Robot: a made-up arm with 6 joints.
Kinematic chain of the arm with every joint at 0, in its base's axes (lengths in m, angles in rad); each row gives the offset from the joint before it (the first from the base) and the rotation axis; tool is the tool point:
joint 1: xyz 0 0 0.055 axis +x
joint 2: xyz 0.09 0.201 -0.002 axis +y
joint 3: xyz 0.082 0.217 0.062 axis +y
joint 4: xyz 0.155 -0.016 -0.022 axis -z
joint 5: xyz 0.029 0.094 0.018 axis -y
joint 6: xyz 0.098 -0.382 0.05 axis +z
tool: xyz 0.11 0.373 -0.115
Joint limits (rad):
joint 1: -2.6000..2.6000
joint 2: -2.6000..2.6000
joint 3: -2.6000..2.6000
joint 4: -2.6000..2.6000
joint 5: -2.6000..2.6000
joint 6: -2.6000..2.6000
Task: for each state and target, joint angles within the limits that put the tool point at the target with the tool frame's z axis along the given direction. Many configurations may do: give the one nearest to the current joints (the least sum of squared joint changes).
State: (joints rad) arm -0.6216 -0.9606 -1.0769 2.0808 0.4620 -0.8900
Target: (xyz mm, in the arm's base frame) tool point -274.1 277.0 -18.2 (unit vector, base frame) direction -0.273 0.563 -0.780
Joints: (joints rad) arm -1.0660 -0.8447 -0.6143 1.6589 1.2826 -0.6962
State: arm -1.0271 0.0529 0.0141 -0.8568 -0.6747 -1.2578
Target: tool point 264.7 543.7 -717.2 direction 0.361 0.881 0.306
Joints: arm -0.2350 0.4237 0.3255 -1.6698 -0.9098 -1.4900
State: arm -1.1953 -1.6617 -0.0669 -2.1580 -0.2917 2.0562
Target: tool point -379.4 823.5 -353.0 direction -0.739 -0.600 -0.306
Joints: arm -0.9900 -2.2891 -0.1375 -2.5891 0.1403 2.6000
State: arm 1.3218 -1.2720 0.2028 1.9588 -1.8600 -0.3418
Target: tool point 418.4 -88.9 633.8 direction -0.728 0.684 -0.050
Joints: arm 2.0426 -0.9105 1.1976 2.5527 -2.4474 -0.4311
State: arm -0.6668 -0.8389 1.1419 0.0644 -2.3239 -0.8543
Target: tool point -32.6 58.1 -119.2 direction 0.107 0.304 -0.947
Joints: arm -0.2292 -0.6373 1.1951 -0.7558 -2.3009 -0.8371
